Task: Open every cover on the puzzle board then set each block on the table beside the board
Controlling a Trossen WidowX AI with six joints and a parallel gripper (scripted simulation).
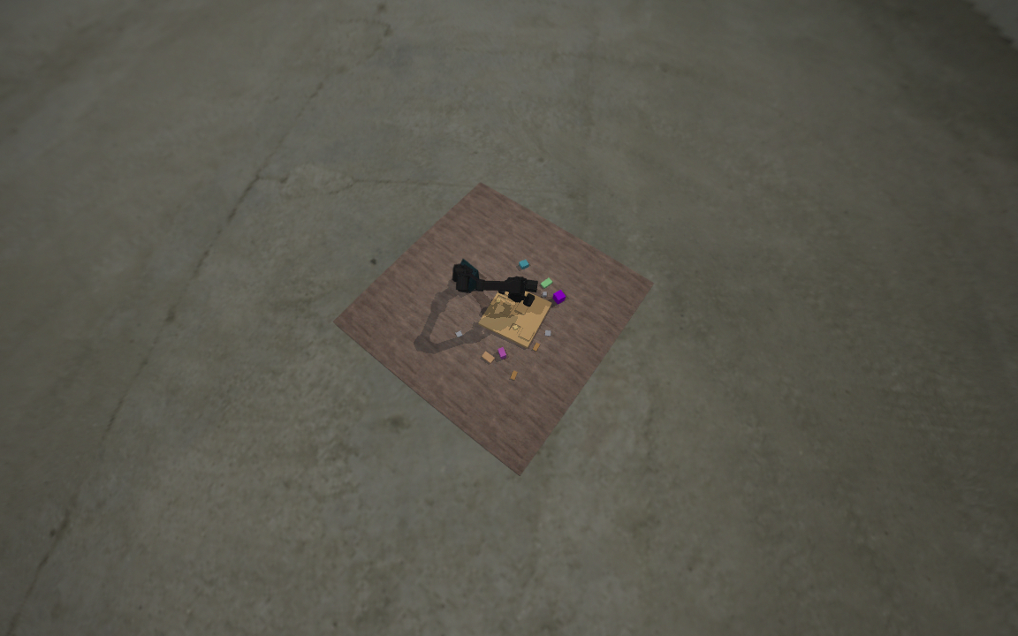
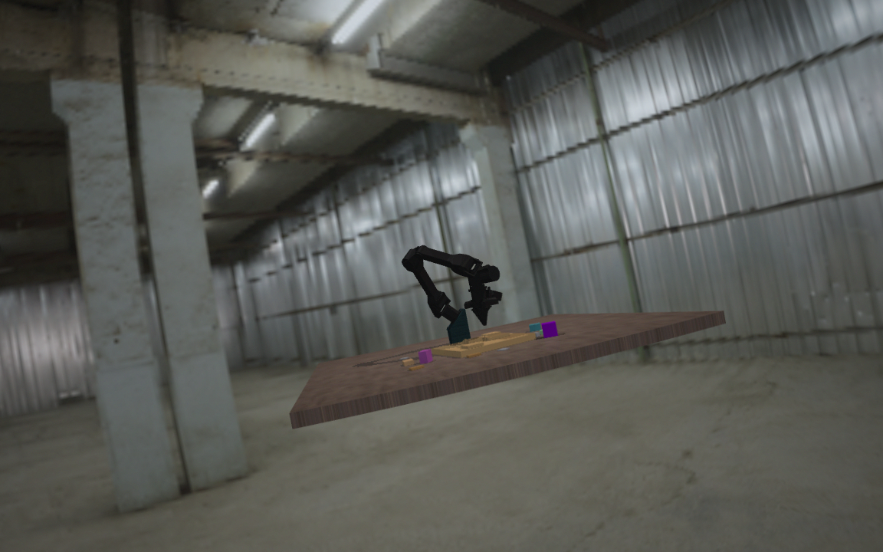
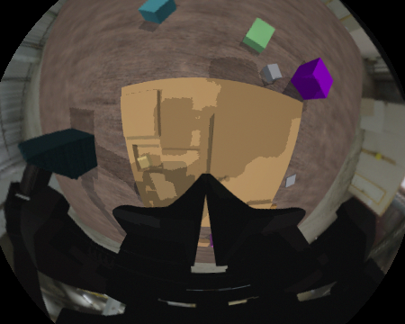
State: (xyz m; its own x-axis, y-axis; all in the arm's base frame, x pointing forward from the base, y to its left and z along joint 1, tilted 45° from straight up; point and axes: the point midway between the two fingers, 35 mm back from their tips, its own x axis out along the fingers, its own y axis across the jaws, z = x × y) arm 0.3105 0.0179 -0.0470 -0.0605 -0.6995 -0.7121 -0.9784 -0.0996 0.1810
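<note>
The tan puzzle board is 2 cm ahead of my gripper tip, 2 cm to the right of it and 6 cm below it. From my gripper tip the other things lie so: purple cube (15 cm ahead, 20 cm to the left, 5 cm below); magenta block (12 cm ahead, 26 cm to the right, 5 cm below); green block (3 cm ahead, 23 cm to the left, 7 cm below).
</note>
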